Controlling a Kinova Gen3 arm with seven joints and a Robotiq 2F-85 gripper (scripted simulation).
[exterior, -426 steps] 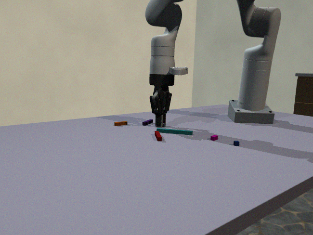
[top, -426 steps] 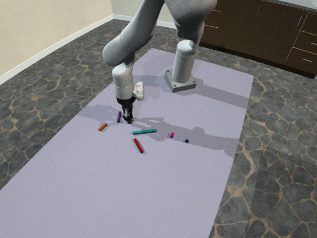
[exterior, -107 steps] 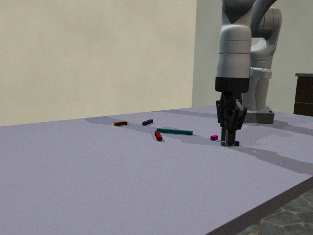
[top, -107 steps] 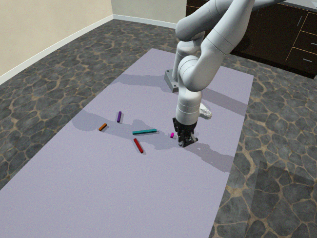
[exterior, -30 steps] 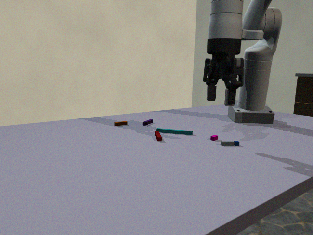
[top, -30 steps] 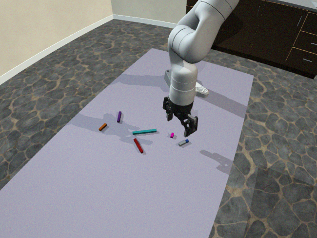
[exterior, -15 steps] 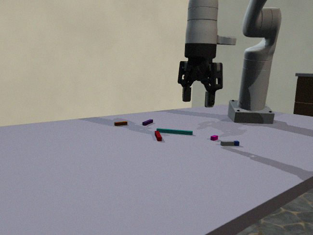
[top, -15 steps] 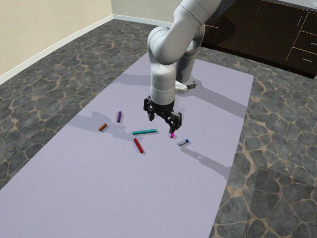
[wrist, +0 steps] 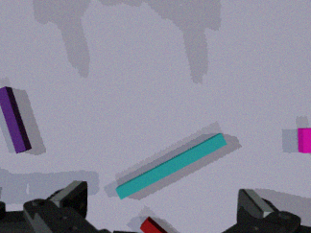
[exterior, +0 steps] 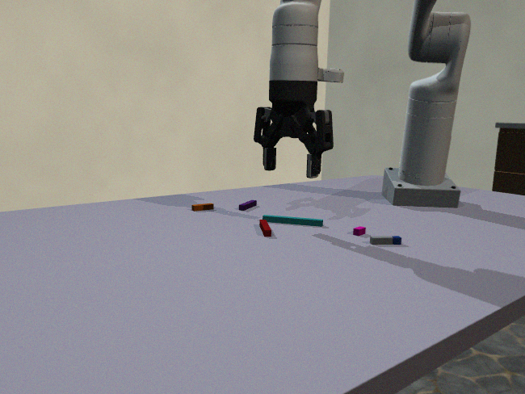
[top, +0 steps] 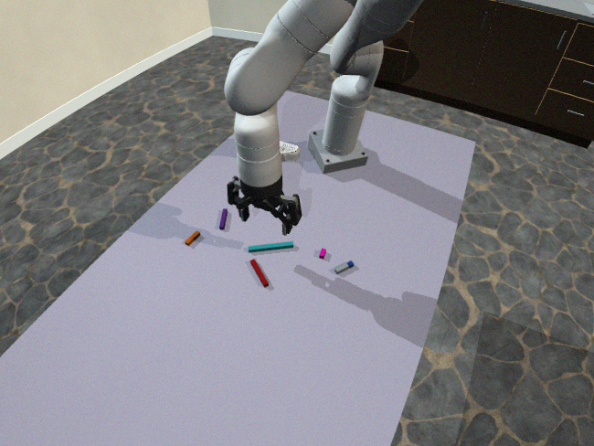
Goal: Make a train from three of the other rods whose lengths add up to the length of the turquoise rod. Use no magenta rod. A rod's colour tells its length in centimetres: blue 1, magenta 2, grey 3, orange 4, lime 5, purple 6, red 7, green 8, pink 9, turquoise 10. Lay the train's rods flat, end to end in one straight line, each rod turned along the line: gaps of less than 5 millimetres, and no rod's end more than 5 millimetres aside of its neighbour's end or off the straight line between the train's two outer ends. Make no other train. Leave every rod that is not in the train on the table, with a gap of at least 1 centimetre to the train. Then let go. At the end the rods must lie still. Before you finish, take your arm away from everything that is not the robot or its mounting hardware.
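Now: hand 14 cm to the left of the purple rod, 8 cm above it and 3 cm past it. From my hand the other things lie so: turquoise rod (8 cm below, 1 cm behind); then red rod (8 cm below, 6 cm ahead, 2 cm to the left); then magenta rod (11 cm to the left, 8 cm below, 4 cm behind).
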